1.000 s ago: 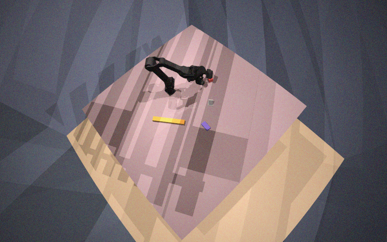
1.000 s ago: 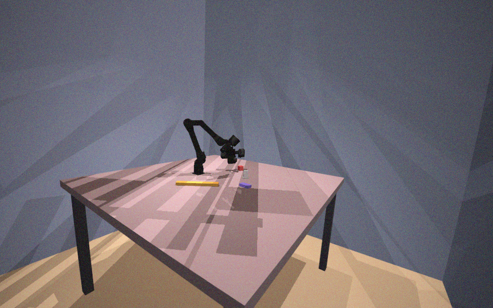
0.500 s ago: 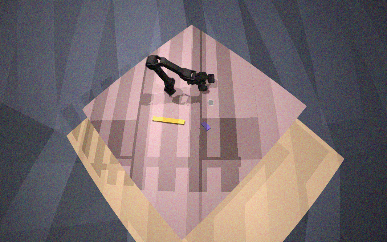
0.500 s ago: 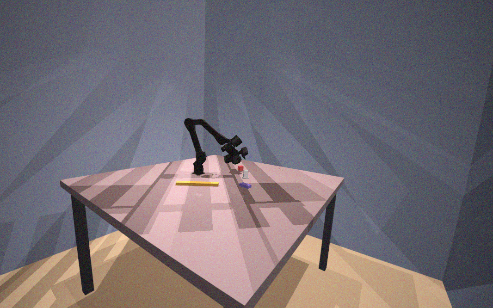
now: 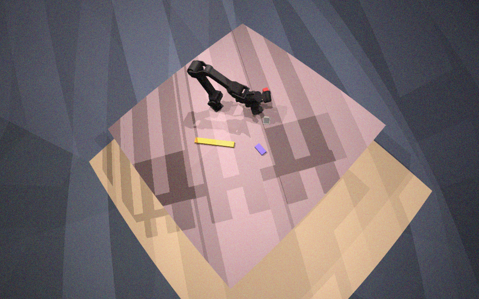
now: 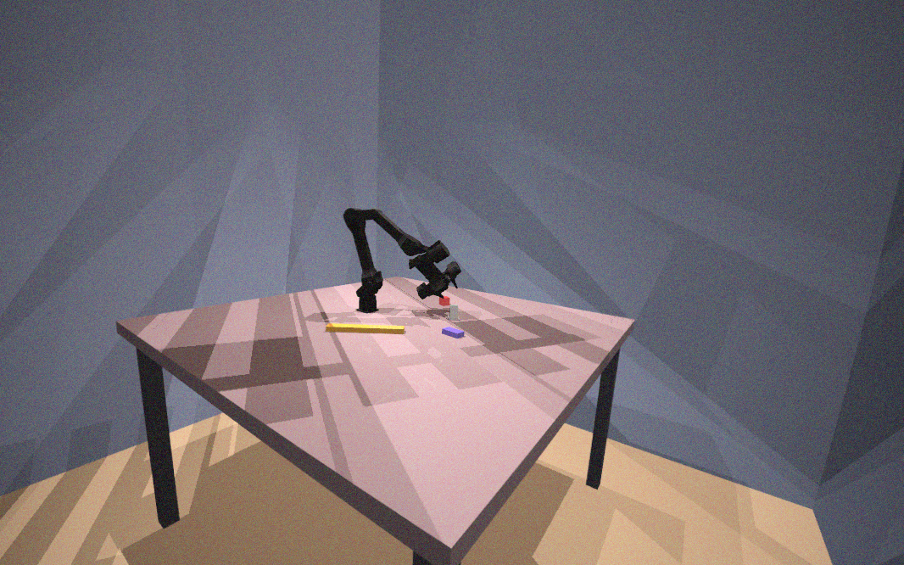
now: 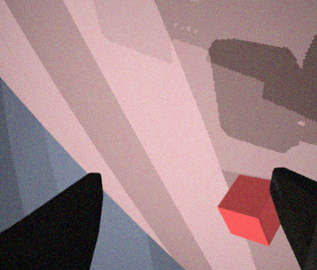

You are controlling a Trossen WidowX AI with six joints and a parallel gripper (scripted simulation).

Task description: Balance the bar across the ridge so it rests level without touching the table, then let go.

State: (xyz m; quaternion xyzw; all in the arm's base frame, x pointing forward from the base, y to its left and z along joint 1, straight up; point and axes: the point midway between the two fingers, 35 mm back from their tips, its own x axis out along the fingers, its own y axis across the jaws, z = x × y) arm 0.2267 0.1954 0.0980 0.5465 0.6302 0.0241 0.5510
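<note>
My gripper tip is 50 mm past the bar, 400 mm to the left of it and 70 mm above it. The rest, counted from my gripper tip: small red cube: 80 mm behind, 70 mm to the left, 60 mm below; then purple block: 180 mm ahead, 230 mm to the right, 70 mm below.
</note>
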